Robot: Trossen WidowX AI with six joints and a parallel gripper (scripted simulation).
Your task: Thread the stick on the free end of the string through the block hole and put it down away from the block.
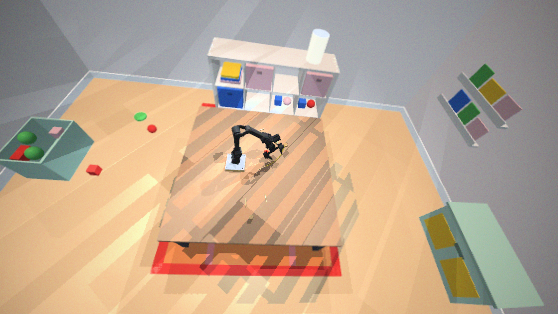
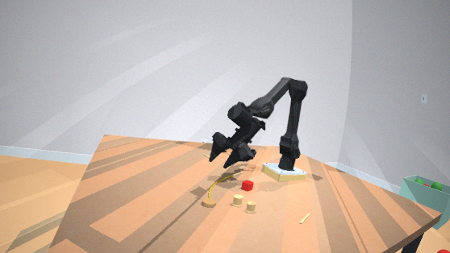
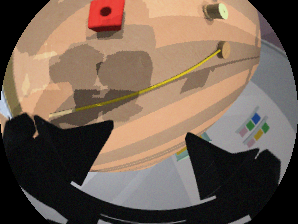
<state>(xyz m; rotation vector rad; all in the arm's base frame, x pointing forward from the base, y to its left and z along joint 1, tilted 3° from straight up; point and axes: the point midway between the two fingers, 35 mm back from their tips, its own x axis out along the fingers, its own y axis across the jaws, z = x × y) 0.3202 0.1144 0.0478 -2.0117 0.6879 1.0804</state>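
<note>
The block is 110 mm behind my gripper tip, 60 mm to the left of it and 50 mm below it. The rest, counted from my gripper tip: round wooden button (50 mm ahead, 200 mm to the left, 60 mm below).
</note>
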